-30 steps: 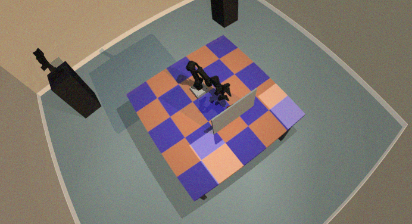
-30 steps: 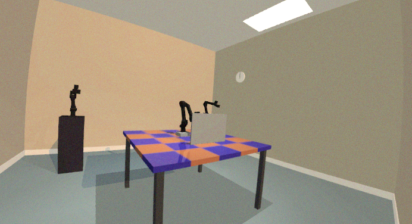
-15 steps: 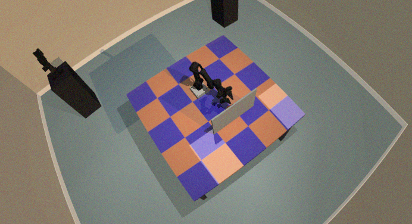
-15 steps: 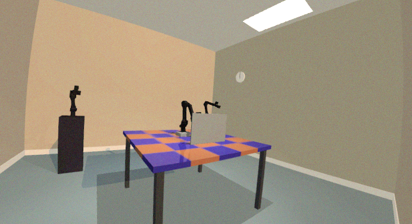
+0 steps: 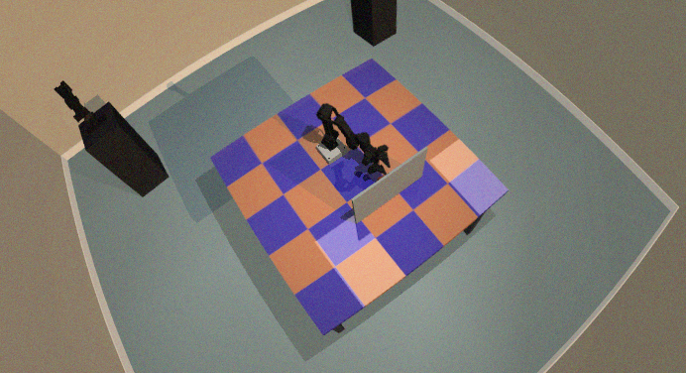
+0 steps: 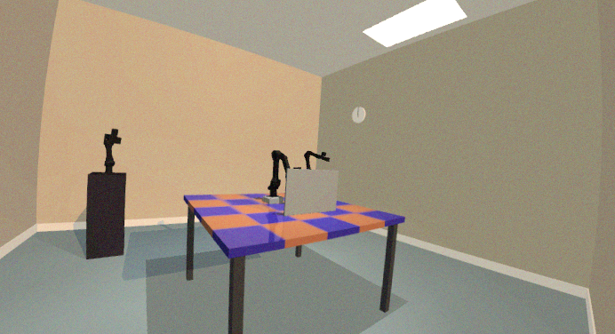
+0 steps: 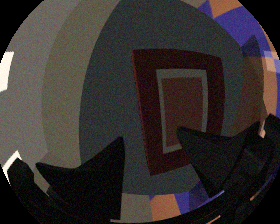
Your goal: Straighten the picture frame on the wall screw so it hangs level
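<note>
My gripper tip is 40 mm short of the picture frame, 30 mm to the left of it and 50 mm above it. Round my gripper tip: grey wall panel (50 mm ahead, 30 mm to the right, 60 mm below).
</note>
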